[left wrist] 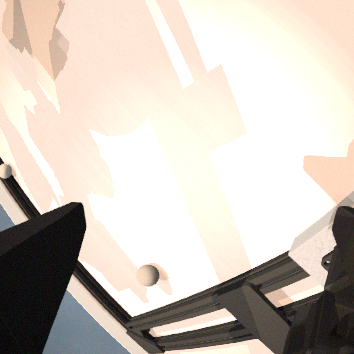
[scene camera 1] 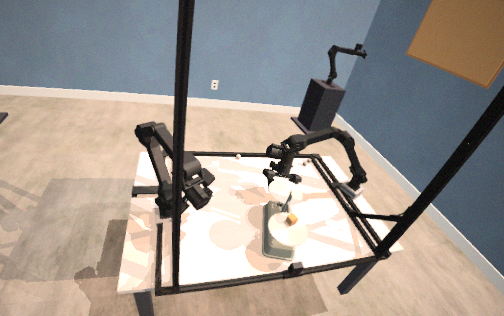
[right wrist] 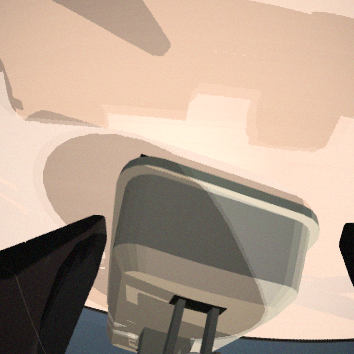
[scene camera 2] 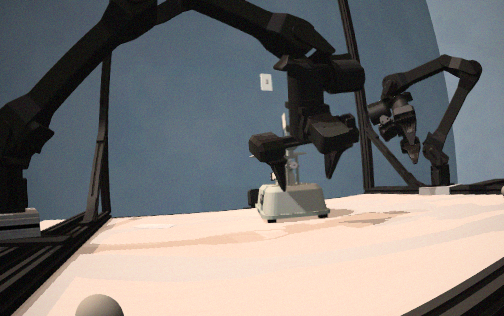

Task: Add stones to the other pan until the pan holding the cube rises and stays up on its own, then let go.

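Where they show: left gripper, fingertip midpoint: (left wrist: 215, 218) (scene camera 2: 414, 155); right gripper, fingertip midpoint: (right wrist: 230, 233) (scene camera 2: 306, 184); left arm's base, link origin: (scene camera 1: 167, 212) (scene camera 2: 441, 185); right arm's base, link origin: (scene camera 1: 353, 185) (scene camera 2: 2, 212).
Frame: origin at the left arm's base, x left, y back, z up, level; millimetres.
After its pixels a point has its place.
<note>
The two-pan scale (scene camera 1: 279, 250) {y -378, x -289, z 27 mm} (scene camera 2: 292, 202) {y -501, x -60, z 15 mm} (right wrist: 205, 220) {y -480, x -51, z 13 mm} stands on the table. In scene camera 1 its near pan (scene camera 1: 285, 235) {y -373, x -287, z 122 mm} holds the orange cube (scene camera 1: 292, 219) {y -414, x -247, z 152 mm}. The far pan (scene camera 1: 280, 189) {y -455, x -75, z 135 mm} lies beneath my right gripper (scene camera 1: 283, 178) (scene camera 2: 307, 175) {y -499, x -14, z 48 mm} (right wrist: 223, 225) {y -499, x -14, z 48 mm}, which is open and empty; whether stones lie on that pan is unclear. Scene camera 2 has the pans mostly hidden behind this gripper. My left gripper (scene camera 2: 414, 153) {y -114, x -21, z 93 mm} (left wrist: 215, 218) {y -114, x -21, z 93 mm} is open and empty, away from the scale. One pale stone (left wrist: 148, 275) {y -117, x 214, z -2 mm} and another stone (left wrist: 5, 171) {y -423, x 344, z -5 mm} lie near the table edge.
Small stones (scene camera 1: 304, 163) {y -830, x 239, z -2 mm} lie near the back right corner in scene camera 1, and one pale stone (scene camera 1: 238, 157) {y -429, x 342, z -5 mm} lies at the back edge. A grey stone (scene camera 2: 99, 306) {y -837, x 253, z 3 mm} shows large at the front of scene camera 2. A black frame (scene camera 1: 225, 286) {y -154, x -342, z -34 mm} surrounds the work area, with a tall post (scene camera 1: 181, 100) {y 10, x -317, z 636 mm}.
</note>
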